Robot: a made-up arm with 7 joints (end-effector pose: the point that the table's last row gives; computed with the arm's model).
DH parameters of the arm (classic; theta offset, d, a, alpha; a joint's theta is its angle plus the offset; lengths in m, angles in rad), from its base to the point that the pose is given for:
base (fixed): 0 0.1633 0.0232 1.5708
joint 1: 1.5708 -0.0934 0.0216 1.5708
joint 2: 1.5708 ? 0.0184 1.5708
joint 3: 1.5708 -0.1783 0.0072 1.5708
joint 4: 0 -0.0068 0.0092 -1.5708
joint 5: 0 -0.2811 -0.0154 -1.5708
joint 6: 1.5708 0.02 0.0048 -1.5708
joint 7: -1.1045 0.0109 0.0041 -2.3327
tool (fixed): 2.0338 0.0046 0 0
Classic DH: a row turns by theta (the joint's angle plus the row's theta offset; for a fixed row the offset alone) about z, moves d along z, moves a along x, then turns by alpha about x.
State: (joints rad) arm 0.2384 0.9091 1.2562 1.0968 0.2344 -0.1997 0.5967
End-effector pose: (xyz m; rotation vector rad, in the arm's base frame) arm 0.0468 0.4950 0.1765 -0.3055 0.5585 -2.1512
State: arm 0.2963 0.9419 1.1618 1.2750 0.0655 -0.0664 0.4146
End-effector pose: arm 0.0569 0.4649 0.2374 -0.3482 0.6211 -1.9631
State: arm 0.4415 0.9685 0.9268 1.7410 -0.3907 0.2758 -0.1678
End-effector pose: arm 0.0625 0.3392 0.3377 -0.1285 0.5140 -1.2668
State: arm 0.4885 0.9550 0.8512 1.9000 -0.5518 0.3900 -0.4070
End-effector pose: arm 0.0569 0.2892 0.3503 0.0506 0.3751 -1.0009
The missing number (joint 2, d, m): -0.035
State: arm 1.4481 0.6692 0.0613 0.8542 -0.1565 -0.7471 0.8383
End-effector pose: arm 0.3015 0.3421 0.3203 0.4455 1.7774 -2.0301
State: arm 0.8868 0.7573 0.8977 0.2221 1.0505 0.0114 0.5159
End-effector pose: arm 0.2587 0.4287 -0.0279 0.0903 -1.3647 -2.6014
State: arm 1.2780 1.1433 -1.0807 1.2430 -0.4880 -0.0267 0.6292
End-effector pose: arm 0.3673 0.2386 0.1933 -0.9868 2.5660 -0.9673
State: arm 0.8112 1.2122 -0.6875 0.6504 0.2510 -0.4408 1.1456
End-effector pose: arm 0.2684 0.4453 0.0834 1.3493 -1.7698 1.5453
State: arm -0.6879 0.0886 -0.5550 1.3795 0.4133 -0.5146 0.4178
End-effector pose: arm 0.0436 -0.0412 -0.1638 1.0580 -0.0086 1.9998
